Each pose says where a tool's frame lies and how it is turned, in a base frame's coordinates. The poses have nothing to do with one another.
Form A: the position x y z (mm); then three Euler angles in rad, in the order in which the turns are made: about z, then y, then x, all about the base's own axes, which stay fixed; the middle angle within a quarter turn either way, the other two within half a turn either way.
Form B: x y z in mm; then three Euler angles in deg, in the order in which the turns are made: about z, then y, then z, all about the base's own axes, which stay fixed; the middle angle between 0 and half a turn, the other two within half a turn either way. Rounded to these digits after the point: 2 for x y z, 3 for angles.
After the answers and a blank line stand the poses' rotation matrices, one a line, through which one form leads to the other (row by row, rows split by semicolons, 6 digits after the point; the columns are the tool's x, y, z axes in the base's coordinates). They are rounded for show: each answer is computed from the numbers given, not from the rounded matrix.
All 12 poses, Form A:
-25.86 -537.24 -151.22 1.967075 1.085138 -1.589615
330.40 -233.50 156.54 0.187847 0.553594 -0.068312
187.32 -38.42 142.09 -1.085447 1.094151 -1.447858
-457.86 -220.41 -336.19 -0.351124 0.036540 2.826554
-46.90 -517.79 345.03 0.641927 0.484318 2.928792
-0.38 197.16 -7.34 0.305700 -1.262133 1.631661
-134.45 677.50 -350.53 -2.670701 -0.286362 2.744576
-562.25 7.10 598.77 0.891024 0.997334 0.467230
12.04 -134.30 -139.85 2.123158 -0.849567 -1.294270
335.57 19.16 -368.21 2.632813 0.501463 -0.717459
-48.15 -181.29 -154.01 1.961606 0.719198 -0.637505
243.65 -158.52 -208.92 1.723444 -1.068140 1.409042
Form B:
-25.86 -537.24 -151.22 21.752 90.503 27.822
330.40 -233.50 156.54 3.348 31.934 6.302
187.32 -38.42 142.09 -145.926 86.775 27.133
-457.86 -220.41 -336.19 76.278 161.833 -83.271
-46.90 -517.79 345.03 -168.115 149.886 -21.872
-0.38 197.16 -7.34 104.192 91.059 -162.346
-134.45 677.50 -350.53 -96.988 152.210 -127.290
-562.25 7.10 598.77 82.039 61.027 -16.220
12.04 -134.30 -139.85 19.617 79.614 139.774
335.57 19.16 -368.21 89.700 48.646 50.178
-48.15 -181.29 -154.01 64.043 52.803 34.205
243.65 -158.52 -208.92 -163.116 85.550 -151.517

-0.180176 -0.430616 0.884368; 0.323936 0.822952 0.466708; -0.928764 0.370568 -0.008784
0.835677 -0.158852 0.525748; 0.151053 0.986819 0.058064; -0.528041 0.030893 0.848656
0.214039 0.405815 0.888539; -0.519857 -0.722783 0.455338; 0.827004 -0.559373 0.056262
0.938360 0.343724 0.036532; 0.337654 -0.888881 -0.309646; -0.073960 0.302895 -0.950150
0.708829 -0.529881 0.465605; -0.506474 -0.841754 -0.186909; 0.490964 -0.103330 -0.865030
0.289701 -0.091427 -0.952740; -0.925192 0.228200 -0.303223; 0.245138 0.969312 -0.018478
-0.854874 0.435206 -0.282464; 0.515726 0.772297 -0.370923; 0.056718 -0.462766 -0.884664
0.341052 -0.421945 0.840028; 0.932204 0.266983 -0.244370; -0.121163 0.866419 0.484394
-0.346463 -0.562112 -0.750995; -0.146661 -0.758276 0.635223; -0.926528 0.330223 0.180274
-0.765814 -0.427139 0.480709; 0.643050 -0.504090 0.576524; -0.003935 0.750630 0.660711
-0.286592 -0.695609 0.658782; 0.892360 0.056423 0.447784; -0.348653 0.716201 0.604563
-0.073254 -0.476153 -0.876306; 0.290685 0.830322 -0.475466; 0.954011 -0.289559 0.077587

